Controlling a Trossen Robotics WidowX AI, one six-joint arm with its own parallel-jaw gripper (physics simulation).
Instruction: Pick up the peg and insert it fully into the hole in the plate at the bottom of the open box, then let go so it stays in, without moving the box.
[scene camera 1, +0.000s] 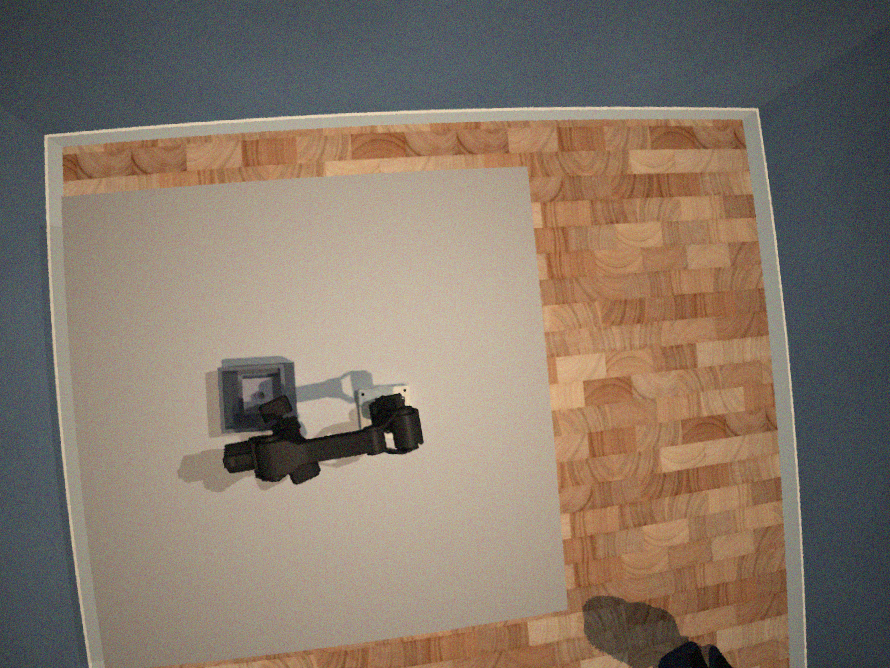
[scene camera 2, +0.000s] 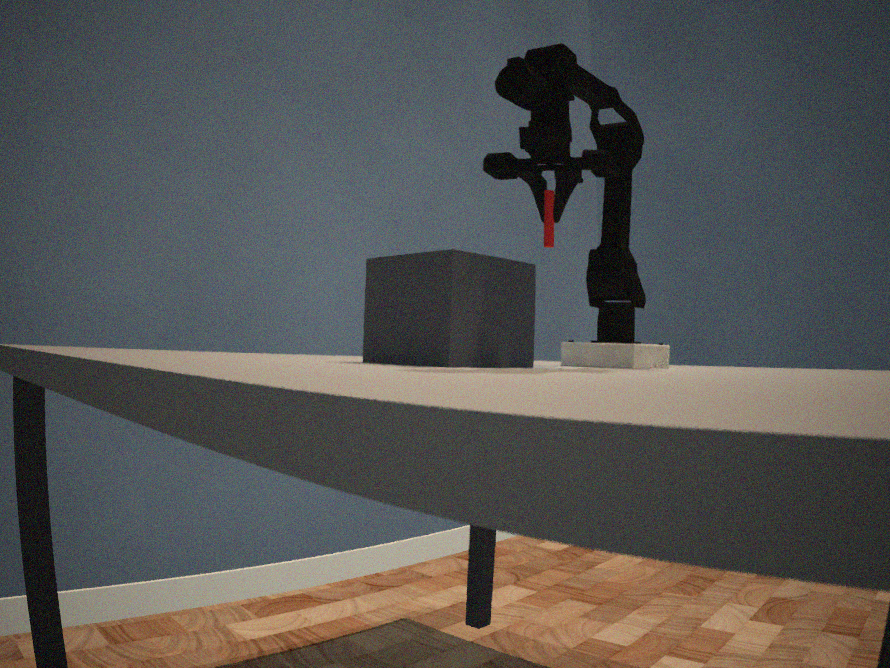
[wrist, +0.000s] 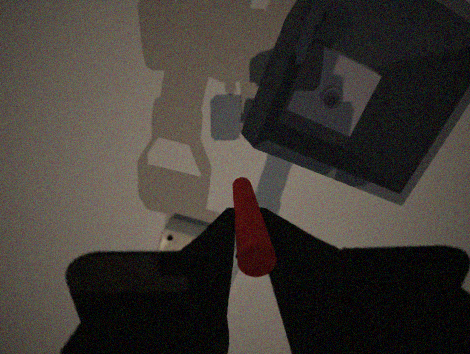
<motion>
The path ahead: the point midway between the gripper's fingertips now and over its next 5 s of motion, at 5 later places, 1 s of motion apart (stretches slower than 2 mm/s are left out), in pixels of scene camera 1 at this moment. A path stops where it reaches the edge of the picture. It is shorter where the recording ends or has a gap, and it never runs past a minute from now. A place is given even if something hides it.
The gripper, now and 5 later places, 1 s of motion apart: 296, 433; 246, 394; 255, 394; 260, 394; 258, 396; 244, 399
</motion>
